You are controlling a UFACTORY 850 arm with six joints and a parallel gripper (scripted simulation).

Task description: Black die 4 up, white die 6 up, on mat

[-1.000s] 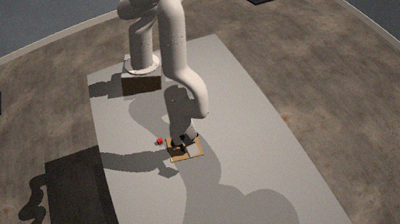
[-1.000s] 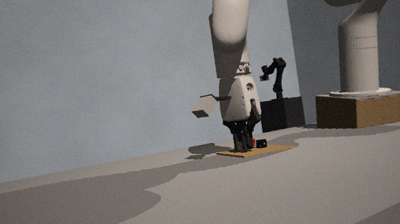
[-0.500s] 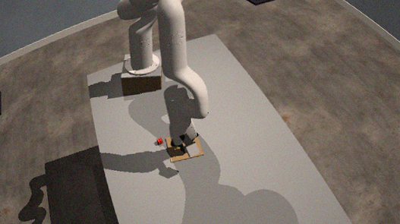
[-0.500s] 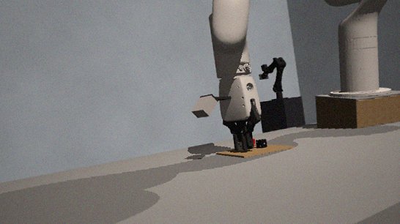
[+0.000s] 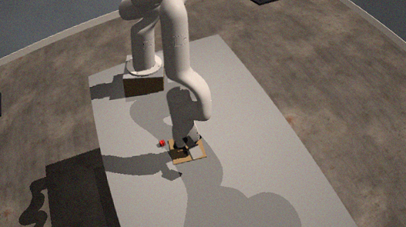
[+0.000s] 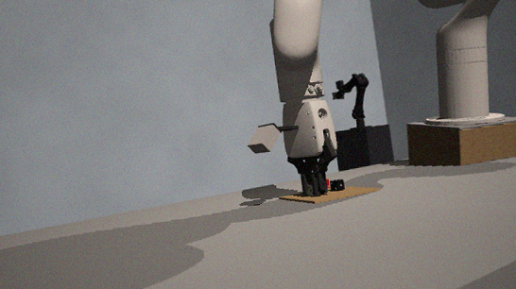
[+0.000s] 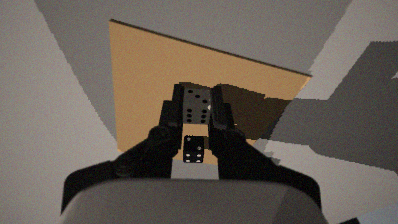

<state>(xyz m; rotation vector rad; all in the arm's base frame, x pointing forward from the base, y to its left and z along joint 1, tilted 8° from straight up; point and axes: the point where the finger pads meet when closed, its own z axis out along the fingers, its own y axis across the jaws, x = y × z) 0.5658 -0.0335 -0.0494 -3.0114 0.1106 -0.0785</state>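
The white die is 1 cm below my hand. Also, from my hand: tan mat 3 cm behind, 3 cm below; then red die 11 cm behind, 8 cm to the right, 2 cm below; then black die 6 cm behind, 1 cm below.
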